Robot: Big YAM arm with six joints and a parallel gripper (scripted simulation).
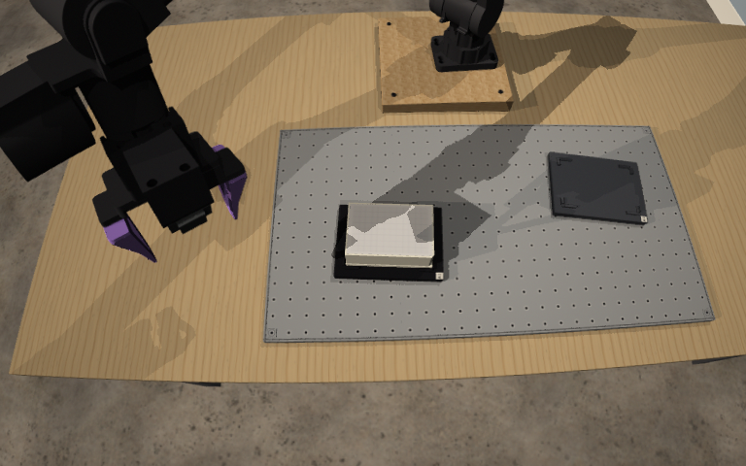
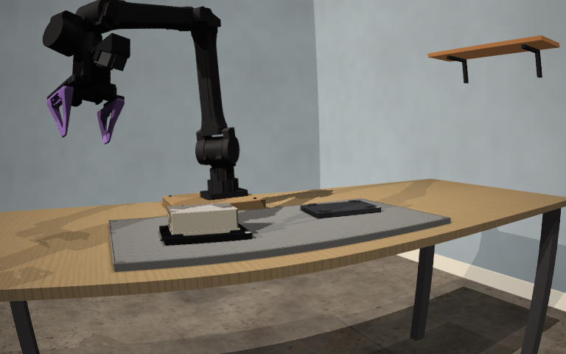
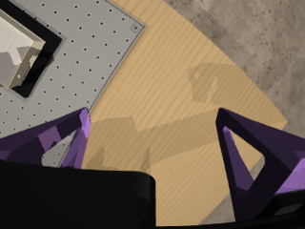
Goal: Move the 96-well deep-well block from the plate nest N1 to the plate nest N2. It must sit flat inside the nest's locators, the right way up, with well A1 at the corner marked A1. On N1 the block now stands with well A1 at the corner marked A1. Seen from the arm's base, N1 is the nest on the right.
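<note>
Now: the cream 96-well deep-well block 50 mm behind my hand, 220 mm to the left of it and 170 mm below it. Round my hand: black nest N1 (50 mm behind, 220 mm to the left, 190 mm below); then black plate nest N2 (120 mm behind, 590 mm to the left, 190 mm below).
</note>
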